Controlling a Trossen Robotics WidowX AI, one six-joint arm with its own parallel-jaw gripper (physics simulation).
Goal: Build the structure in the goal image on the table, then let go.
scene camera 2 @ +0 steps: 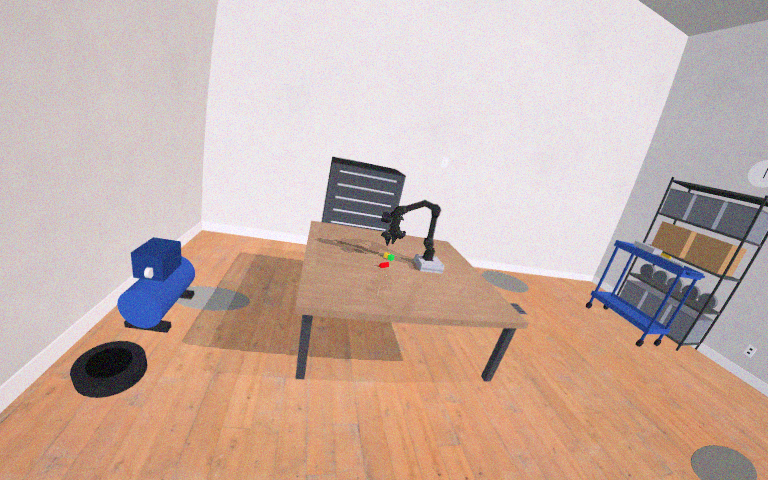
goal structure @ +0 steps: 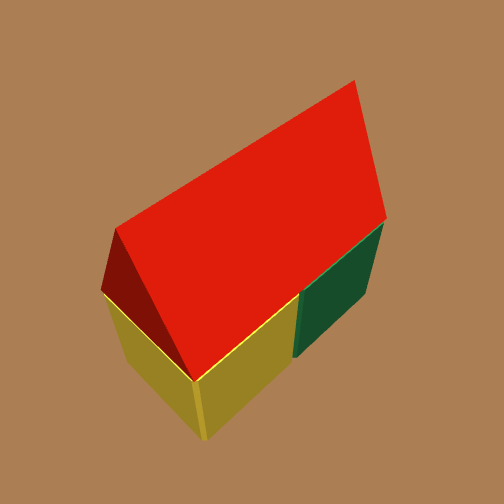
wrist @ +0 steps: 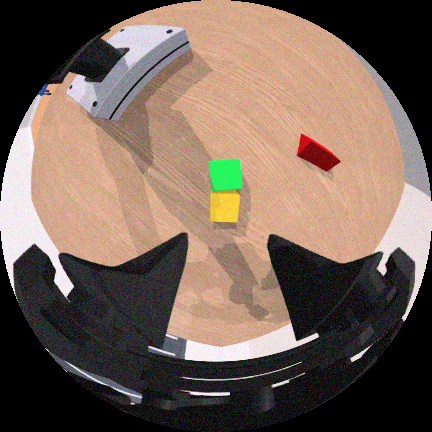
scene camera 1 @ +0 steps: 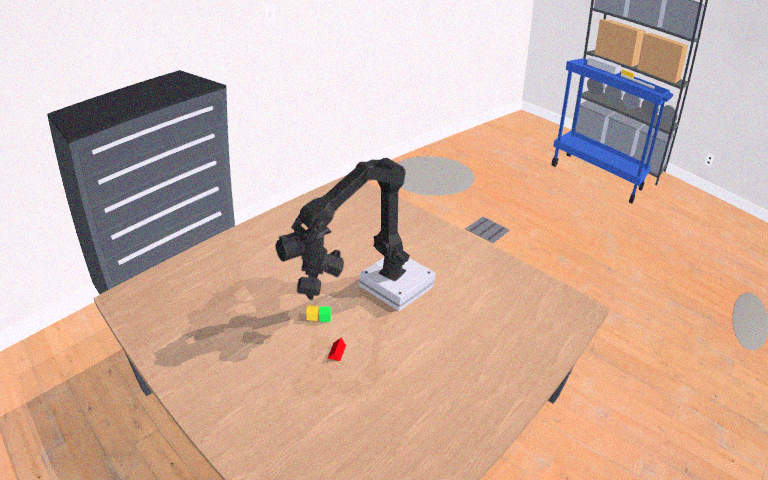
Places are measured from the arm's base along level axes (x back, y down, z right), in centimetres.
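Pixels of known places: gripper, fingertip midpoint: (scene camera 2: 389, 244) (wrist: 228, 239); arm's base, link origin: (scene camera 2: 427, 259) (scene camera 1: 392, 272).
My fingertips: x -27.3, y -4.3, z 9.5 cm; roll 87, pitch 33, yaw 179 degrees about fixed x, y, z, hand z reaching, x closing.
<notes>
For each thing: its top centre in the pictures, then the offset to it from my fingertips. Level surfaces: height alone.
- green cube, top centre: (wrist: 225, 174) (scene camera 1: 324, 310) (scene camera 2: 391, 255) dx +2.1, dy +6.6, dz -2.9 cm
- yellow cube, top centre: (wrist: 223, 208) (scene camera 1: 312, 309) (scene camera 2: 387, 253) dx -0.1, dy +6.6, dz +0.2 cm
- table, surface height: dy +9.8 cm
- red triangular block, top centre: (wrist: 326, 156) (scene camera 1: 335, 344) (scene camera 2: 384, 261) dx -7.0, dy +6.9, dz -14.0 cm
A green cube (scene camera 1: 325, 314) (scene camera 2: 390, 257) (wrist: 225, 175) and a yellow cube (scene camera 1: 312, 313) (scene camera 2: 386, 255) (wrist: 224, 206) stand side by side on the table (scene camera 1: 430, 396) (scene camera 2: 362, 300) (wrist: 270, 90), touching or almost touching. The green cube is on the side nearer the arm's base. A red triangular block (scene camera 1: 337, 349) (scene camera 2: 384, 264) (wrist: 318, 153) lies apart from them on the table. My gripper (scene camera 1: 309, 295) (scene camera 2: 389, 243) (wrist: 228, 239) is open and empty. It hangs above the table, a little above and beside the yellow cube.
The arm's white base plate (scene camera 1: 416, 278) (scene camera 2: 428, 264) (wrist: 150, 60) stands on the table beyond the green cube. A dark drawer cabinet (scene camera 1: 152, 181) (scene camera 2: 364, 192) stands behind the table. A blue cart (scene camera 1: 600, 161) (scene camera 2: 628, 312) stands off to the right.
</notes>
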